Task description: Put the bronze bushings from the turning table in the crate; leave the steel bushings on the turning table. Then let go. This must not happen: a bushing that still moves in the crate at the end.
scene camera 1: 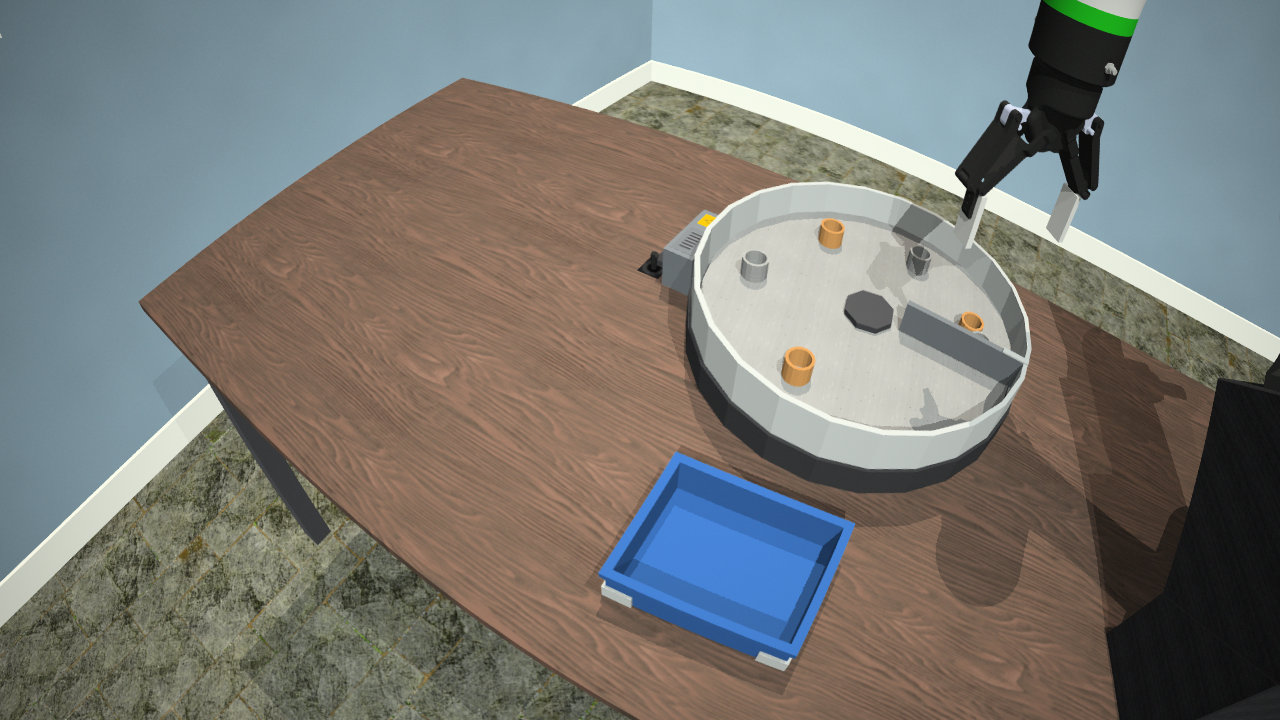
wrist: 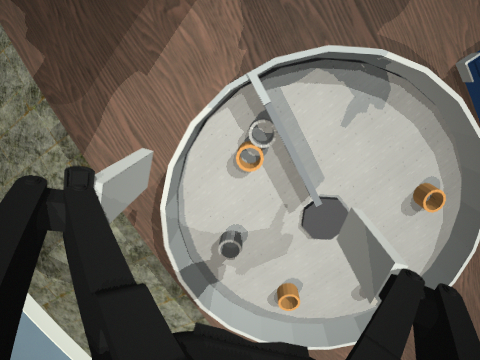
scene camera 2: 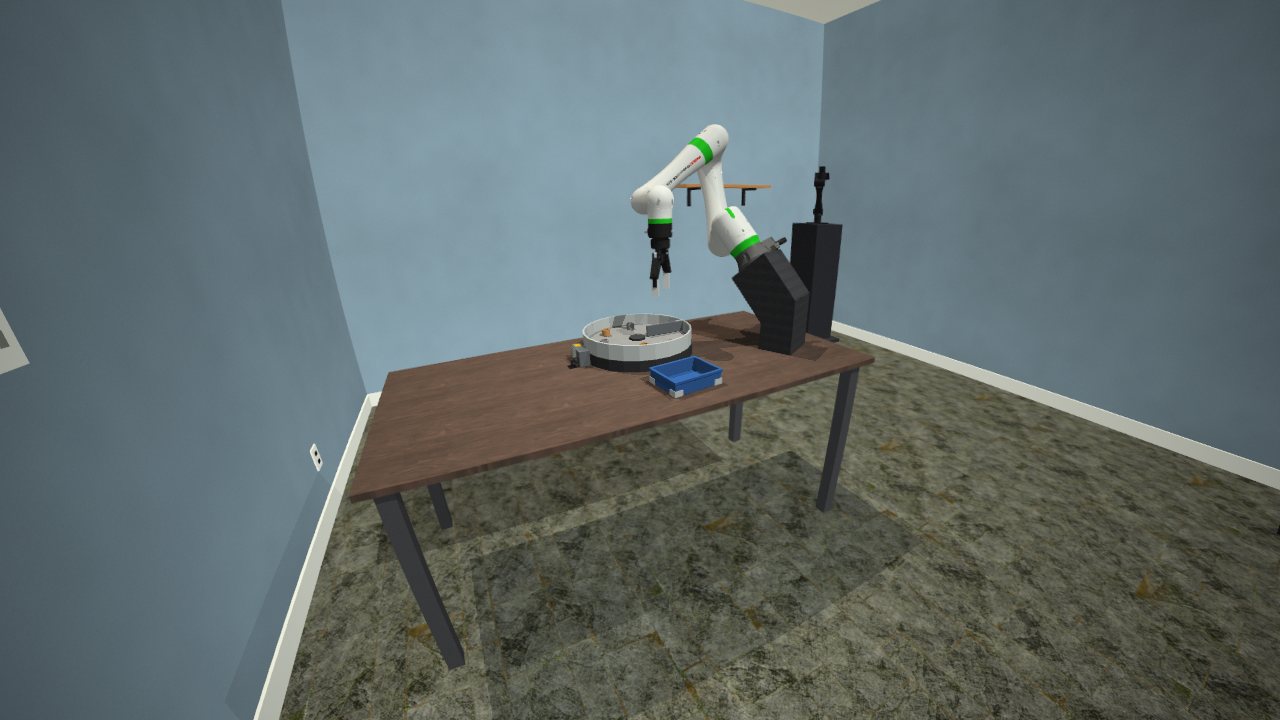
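Observation:
There is my gripper, which I can see in the wrist view and in scene camera 2 as well. I also see a blue crate.

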